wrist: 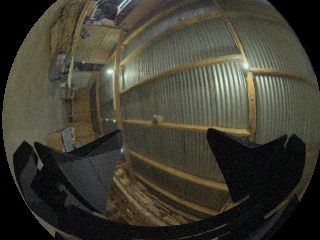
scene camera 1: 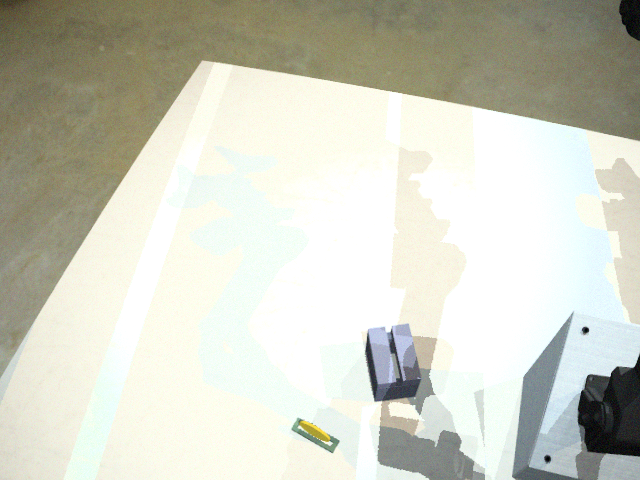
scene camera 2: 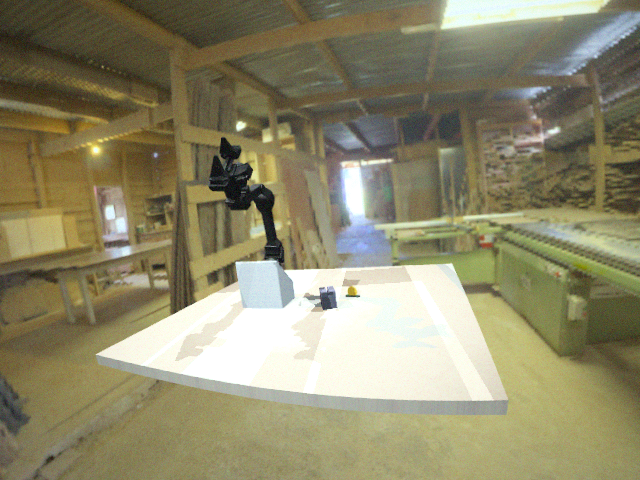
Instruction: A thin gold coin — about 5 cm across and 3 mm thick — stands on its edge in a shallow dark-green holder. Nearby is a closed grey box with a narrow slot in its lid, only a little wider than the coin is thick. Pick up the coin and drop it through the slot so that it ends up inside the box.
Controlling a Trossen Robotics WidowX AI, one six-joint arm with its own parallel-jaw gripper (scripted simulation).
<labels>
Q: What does the gripper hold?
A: Nothing.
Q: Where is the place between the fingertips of the gripper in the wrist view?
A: At 166, 134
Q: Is the gripper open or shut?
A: Open.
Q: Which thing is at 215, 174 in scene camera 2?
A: The gripper.
</labels>
